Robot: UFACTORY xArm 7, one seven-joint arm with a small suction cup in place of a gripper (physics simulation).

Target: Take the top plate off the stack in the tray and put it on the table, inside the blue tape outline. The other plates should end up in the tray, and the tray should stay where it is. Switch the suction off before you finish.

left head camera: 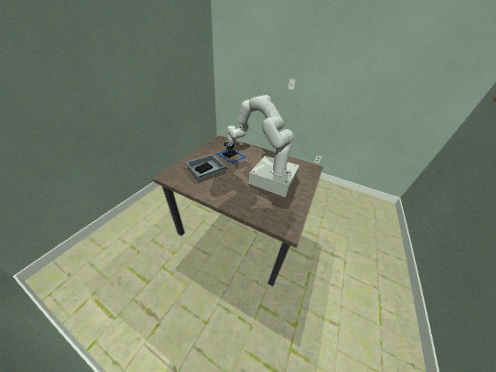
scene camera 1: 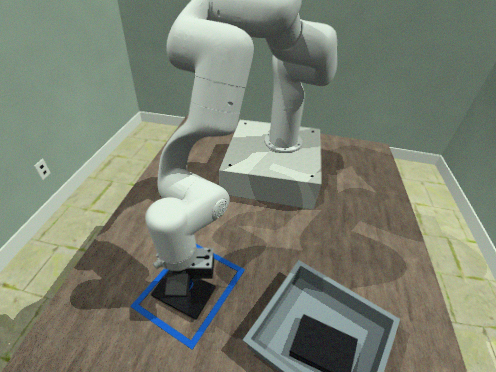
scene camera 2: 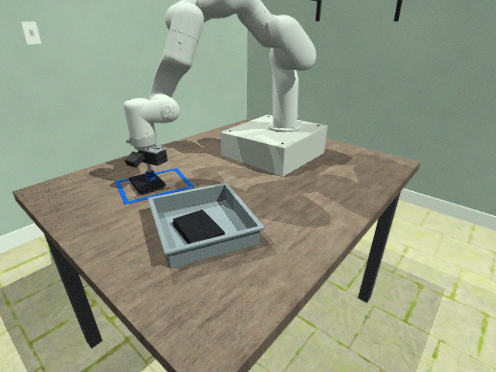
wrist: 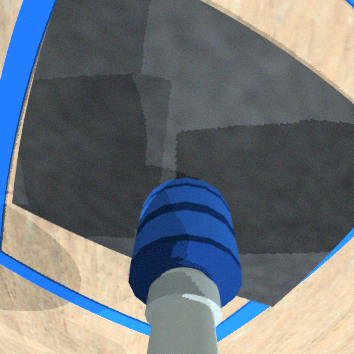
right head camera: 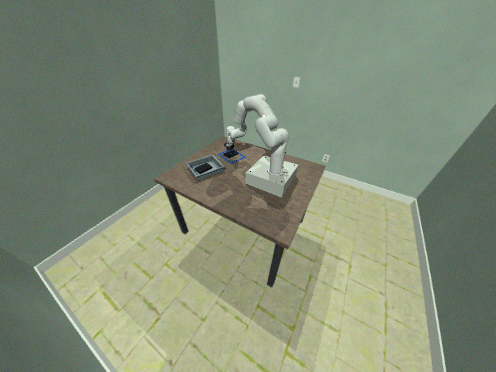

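Pixels of known places: end effector, tool point: [left head camera: 231,154] [scene camera 2: 151,182] [wrist: 184,203] [right head camera: 231,154]; arm's base, origin of the base link: [left head camera: 278,171] [scene camera 1: 283,142] [scene camera 2: 284,127] [right head camera: 275,171].
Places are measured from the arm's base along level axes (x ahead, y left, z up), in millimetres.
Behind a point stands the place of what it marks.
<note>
My suction cup [wrist: 185,225] [scene camera 2: 150,176] is blue and ribbed. It presses on the upper face of a flat black plate [wrist: 250,100] {x 512, y -276, z -93 mm} [scene camera 1: 200,300] {x 512, y -224, z -91 mm} [scene camera 2: 142,186] {x 524, y -245, z -92 mm} and appears to hold it. The plate lies level, on the table or a hair above it, within the blue tape outline [scene camera 1: 192,345] {x 600, y -232, z -108 mm} [scene camera 2: 185,178] {x 387, y -190, z -109 mm} [wrist: 15,75] {x 522, y -191, z -109 mm}, turned a little against it. The wrist parts hide some of the plate in scene camera 1. The grey tray [scene camera 1: 272,301] {x 526, y -69, z -60 mm} [scene camera 2: 215,253] {x 657, y 124, z -102 mm} stands beside the outline. A black plate or stack [scene camera 1: 324,342] {x 600, y 36, z -88 mm} [scene camera 2: 197,226] {x 610, y 38, z -88 mm} lies flat in it; I cannot tell how many plates.
The white arm base box [scene camera 1: 270,182] {x 178, y -53, z -28 mm} [scene camera 2: 252,152] {x 179, y -46, z -55 mm} stands at the back of the brown wooden table [scene camera 2: 280,260] {x 597, y 256, z -110 mm}. The tray's walls rise close to the right of the outline. Arm shadows fall across the table. A wall rises behind the table.
</note>
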